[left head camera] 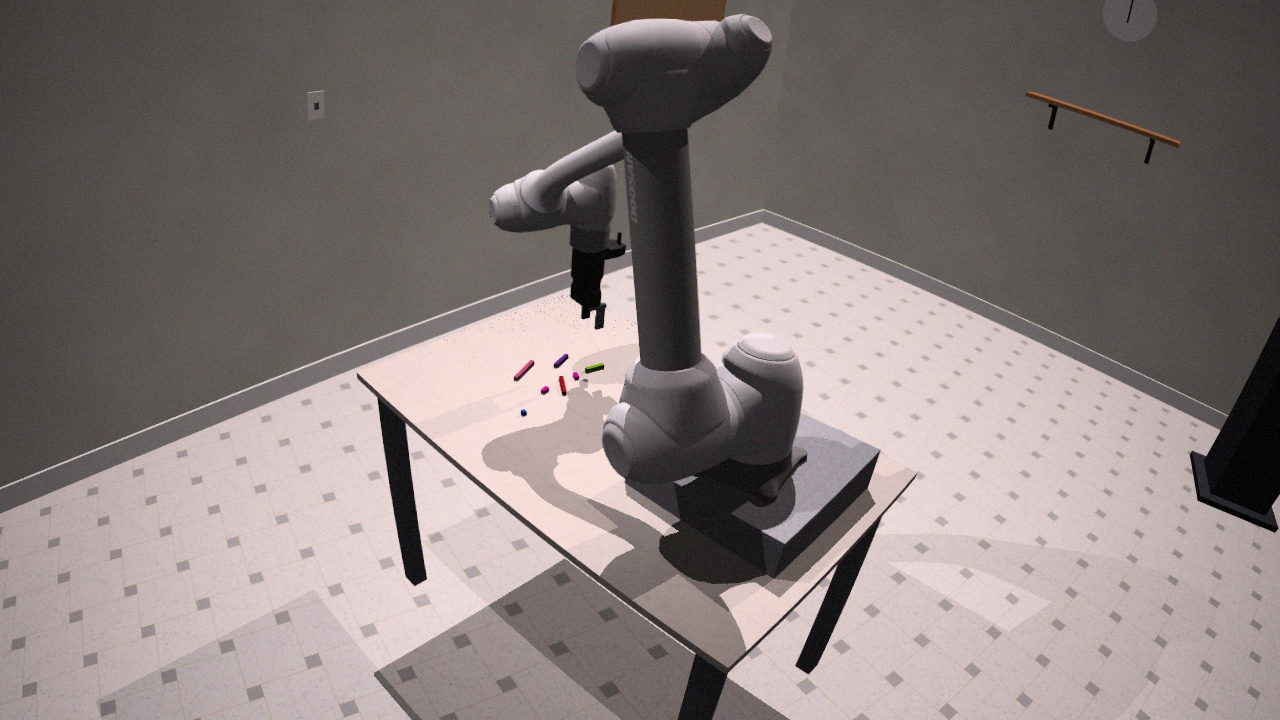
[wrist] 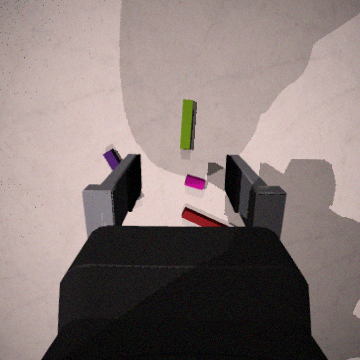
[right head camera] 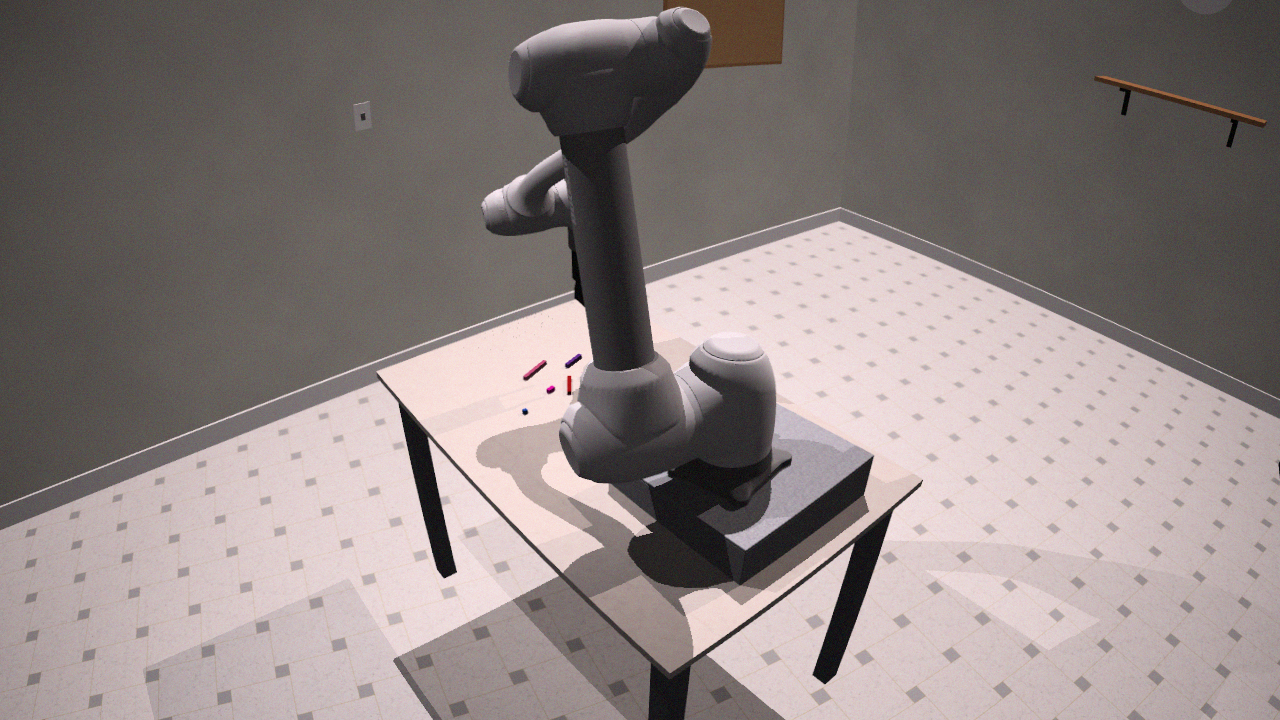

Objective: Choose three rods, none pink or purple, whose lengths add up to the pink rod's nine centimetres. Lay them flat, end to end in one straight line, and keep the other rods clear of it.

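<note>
My gripper is open and empty, above the table. In the wrist view a lime green rod lies beyond the fingertips. A short magenta rod shows between the fingers. A red rod is partly hidden by the gripper body. A purple rod is partly behind the left finger. A pink rod, a second magenta rod and a small blue rod lie apart. The arm hides the green rod in the right head view.
The rods lie scattered on the table. The arm stands on a grey base block at the table's other end. The arm's shadow falls across the table top, over the green rod in the wrist view.
</note>
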